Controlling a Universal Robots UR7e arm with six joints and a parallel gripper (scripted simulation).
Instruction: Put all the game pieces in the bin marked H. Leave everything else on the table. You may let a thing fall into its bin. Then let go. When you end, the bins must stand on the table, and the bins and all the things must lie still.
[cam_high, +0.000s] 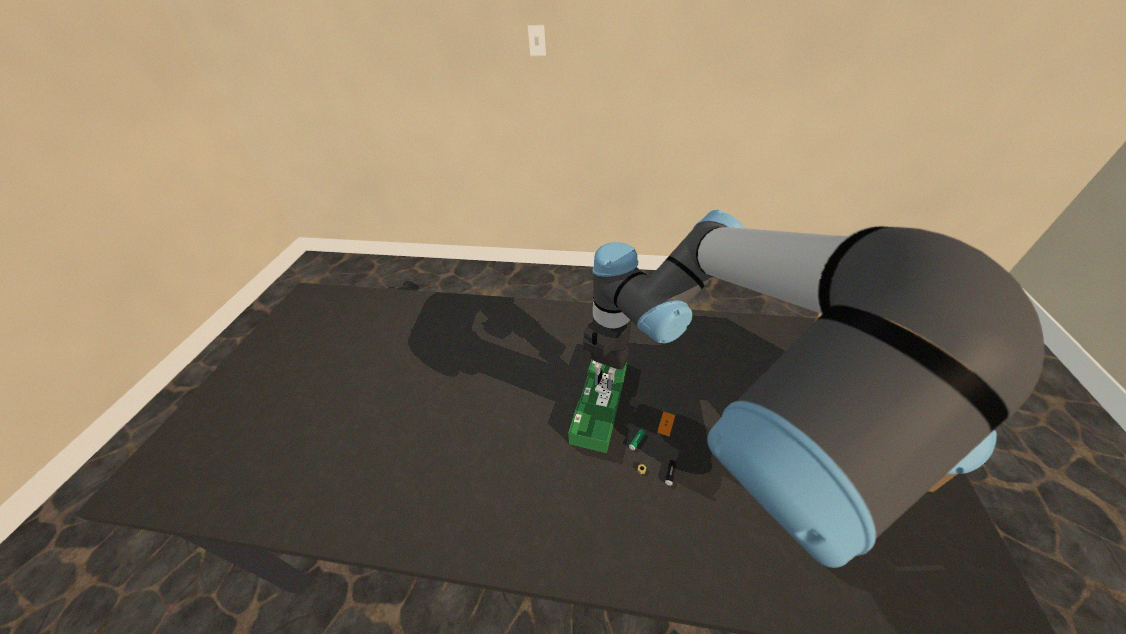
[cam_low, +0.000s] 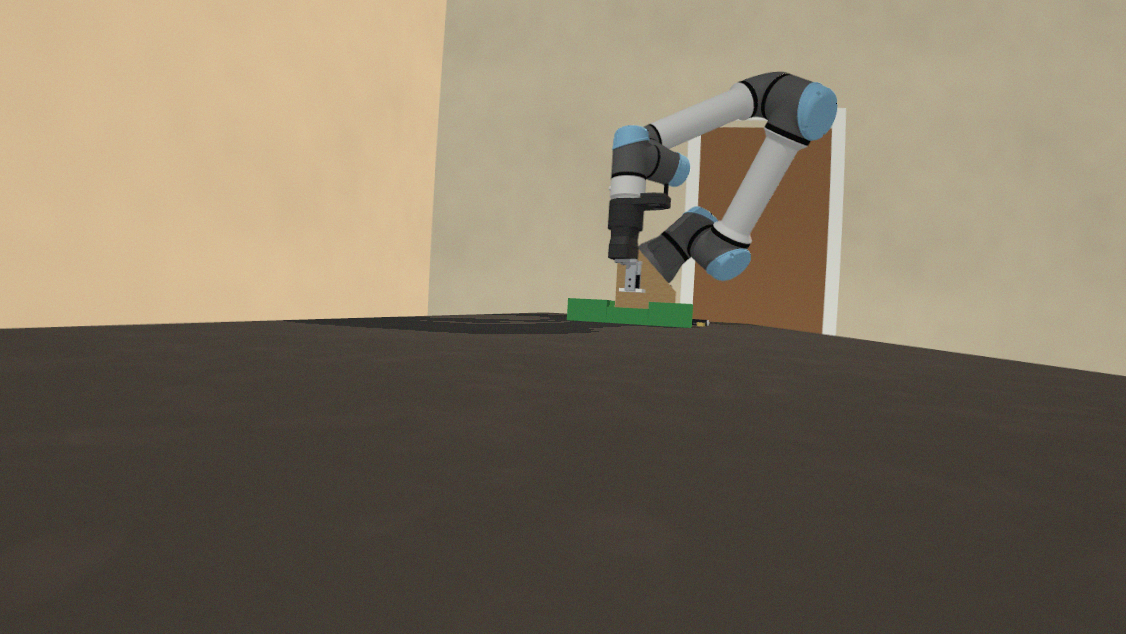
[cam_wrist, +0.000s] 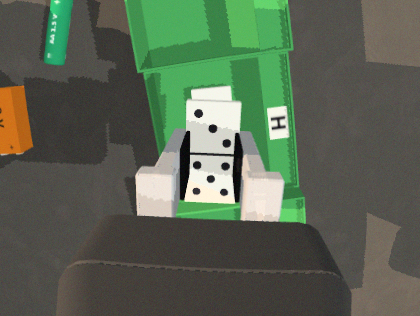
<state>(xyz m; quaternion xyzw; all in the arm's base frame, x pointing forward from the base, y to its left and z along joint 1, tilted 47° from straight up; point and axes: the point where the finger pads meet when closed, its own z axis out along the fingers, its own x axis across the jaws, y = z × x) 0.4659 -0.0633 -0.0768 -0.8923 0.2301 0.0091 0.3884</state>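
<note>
The white domino lies 1 cm below my hand. From my hand the other things lie so: green bin marked K: 6 cm below, 1 cm ahead; then orange block: 14 cm behind, 8 cm below, 5 cm to the left; then green cylinder: 10 cm to the left, 8 cm below, 7 cm behind.
</note>
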